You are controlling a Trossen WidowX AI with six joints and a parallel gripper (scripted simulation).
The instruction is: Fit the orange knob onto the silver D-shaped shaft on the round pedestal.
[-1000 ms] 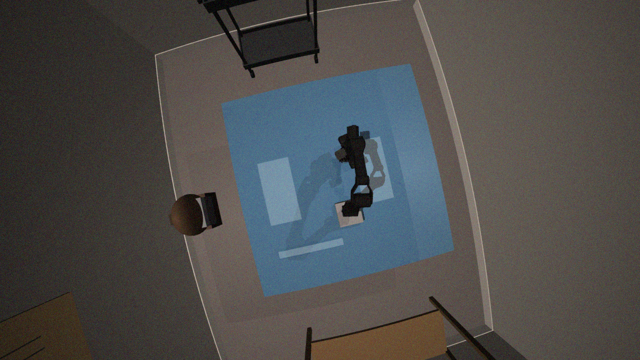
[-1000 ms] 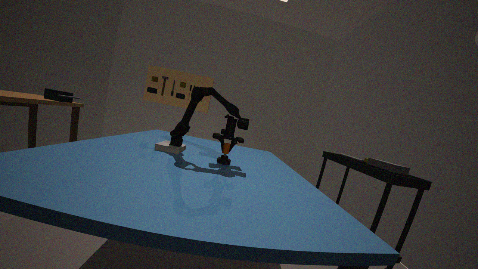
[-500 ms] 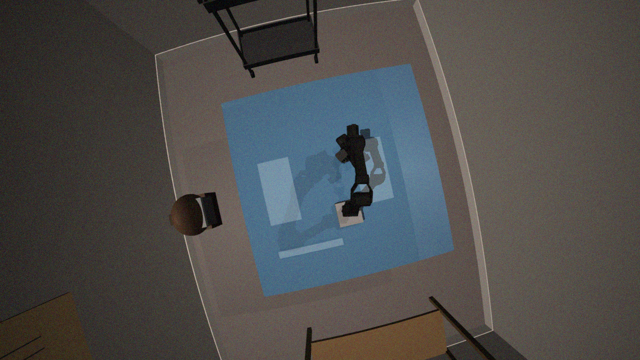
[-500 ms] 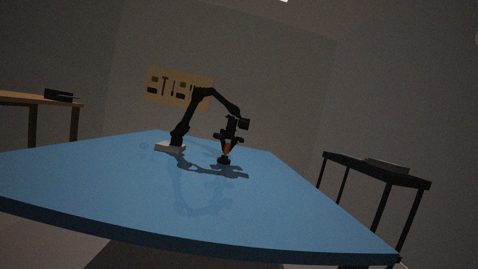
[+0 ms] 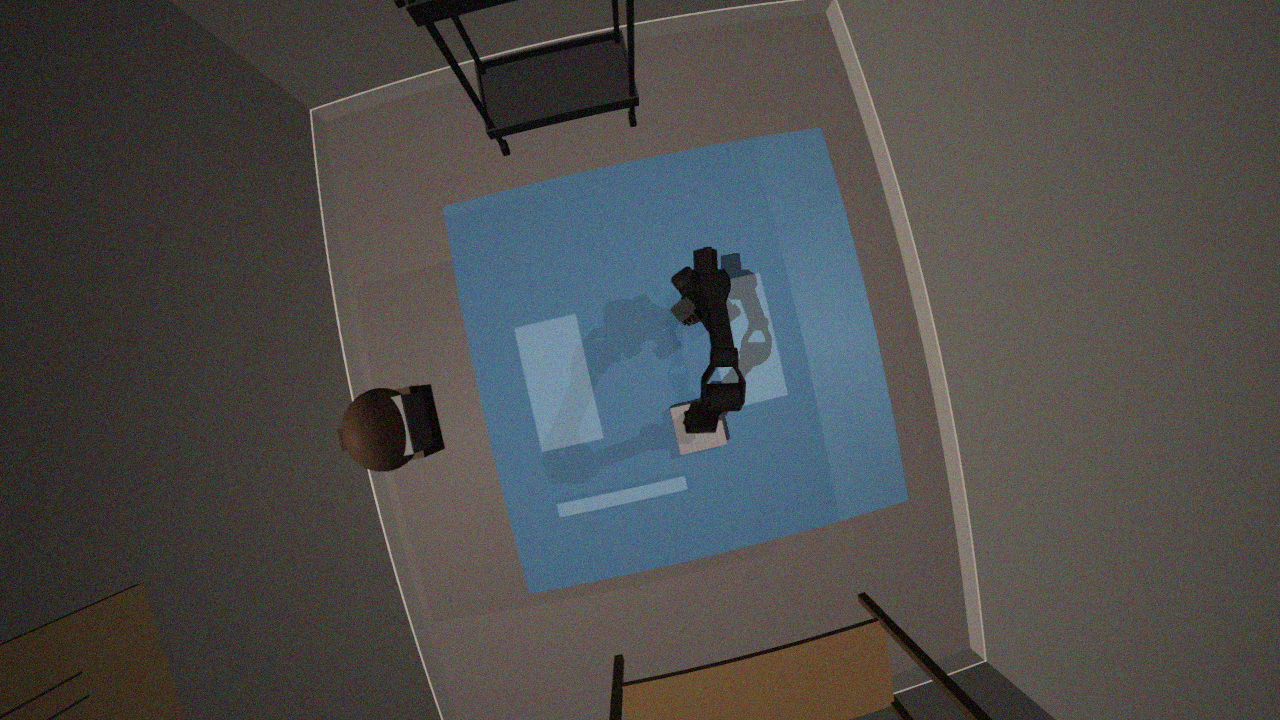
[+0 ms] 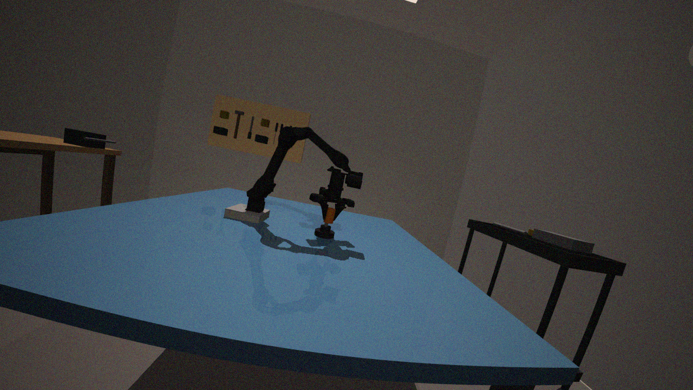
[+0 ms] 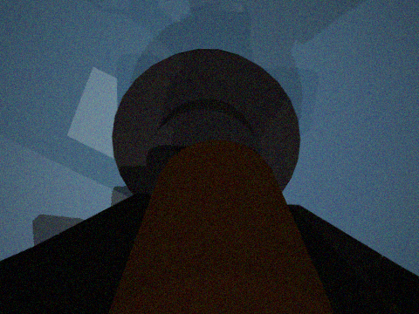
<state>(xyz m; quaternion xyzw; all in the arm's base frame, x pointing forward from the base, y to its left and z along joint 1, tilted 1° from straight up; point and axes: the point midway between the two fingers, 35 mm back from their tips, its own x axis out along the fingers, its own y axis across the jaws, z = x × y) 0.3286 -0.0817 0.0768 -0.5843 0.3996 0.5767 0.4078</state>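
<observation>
Now: the round dark pedestal 40 mm below my gripper tip and 10 mm behind it. Round my gripper tip: orange knob (30 mm above).
</observation>
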